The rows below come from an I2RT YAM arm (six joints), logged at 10 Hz.
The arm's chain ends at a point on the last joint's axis. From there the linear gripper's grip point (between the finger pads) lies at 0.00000 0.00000 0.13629 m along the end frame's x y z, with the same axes.
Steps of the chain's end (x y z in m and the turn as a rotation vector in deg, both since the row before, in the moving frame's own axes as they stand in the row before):
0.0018, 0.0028, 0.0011, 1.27, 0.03, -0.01
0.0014, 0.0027, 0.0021, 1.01, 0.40, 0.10
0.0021, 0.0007, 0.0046, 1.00, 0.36, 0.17
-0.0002, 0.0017, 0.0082, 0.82, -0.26, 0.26
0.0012, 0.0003, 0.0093, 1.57, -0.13, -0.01
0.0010, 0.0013, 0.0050, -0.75, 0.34, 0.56
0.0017, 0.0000, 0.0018, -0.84, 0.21, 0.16
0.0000, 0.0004, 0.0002, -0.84, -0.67, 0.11
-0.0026, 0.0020, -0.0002, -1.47, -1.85, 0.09
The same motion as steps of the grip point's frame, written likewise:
0.0019, -0.0002, 0.0011, 1.27, 0.03, -0.01
0.0024, 0.0003, 0.0021, 1.01, 0.40, 0.10
0.0030, -0.0017, 0.0046, 1.00, 0.36, 0.17
-0.0008, -0.0003, 0.0082, 0.82, -0.26, 0.26
0.0009, -0.0034, 0.0092, 1.57, -0.13, -0.01
0.0018, 0.0031, 0.0050, -0.75, 0.34, 0.56
0.0022, 0.0020, 0.0018, -0.84, 0.21, 0.16
-0.0016, 0.0024, 0.0002, -0.84, -0.67, 0.11
-0.0070, 0.0055, -0.0003, -1.47, -1.85, 0.09

